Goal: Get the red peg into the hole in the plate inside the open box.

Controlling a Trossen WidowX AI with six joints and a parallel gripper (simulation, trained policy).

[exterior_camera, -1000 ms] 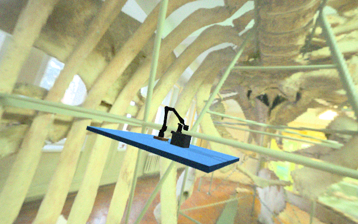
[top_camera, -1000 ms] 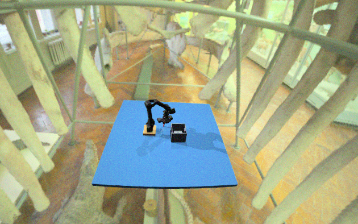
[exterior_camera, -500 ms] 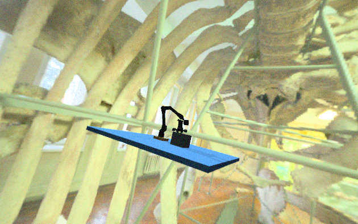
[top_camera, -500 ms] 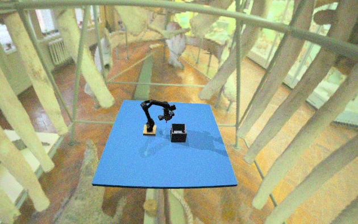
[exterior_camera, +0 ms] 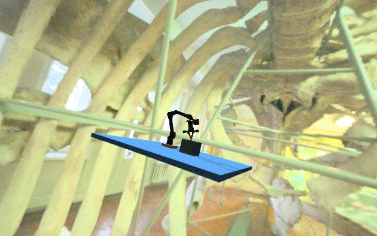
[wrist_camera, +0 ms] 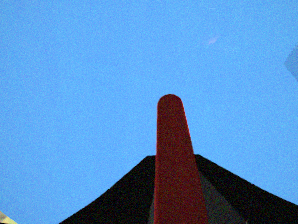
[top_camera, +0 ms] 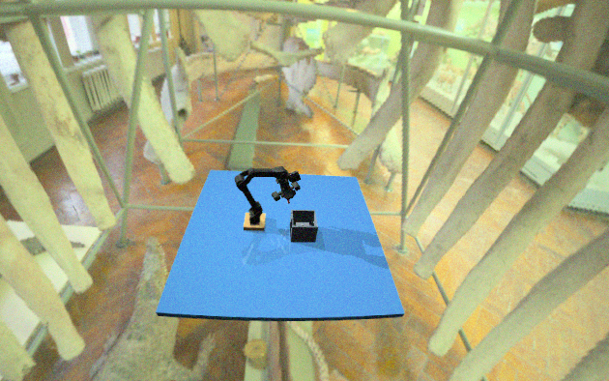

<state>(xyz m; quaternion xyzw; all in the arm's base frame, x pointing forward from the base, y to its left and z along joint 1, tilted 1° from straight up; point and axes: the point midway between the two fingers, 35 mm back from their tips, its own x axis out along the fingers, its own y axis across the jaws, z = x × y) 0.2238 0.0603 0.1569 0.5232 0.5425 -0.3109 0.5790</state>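
Now: the light grey plate 70 mm ahead of my gripper tip, 180 mm to the right of it and 110 mm below it. Round my gripper tip: red peg: 10 mm to the right.
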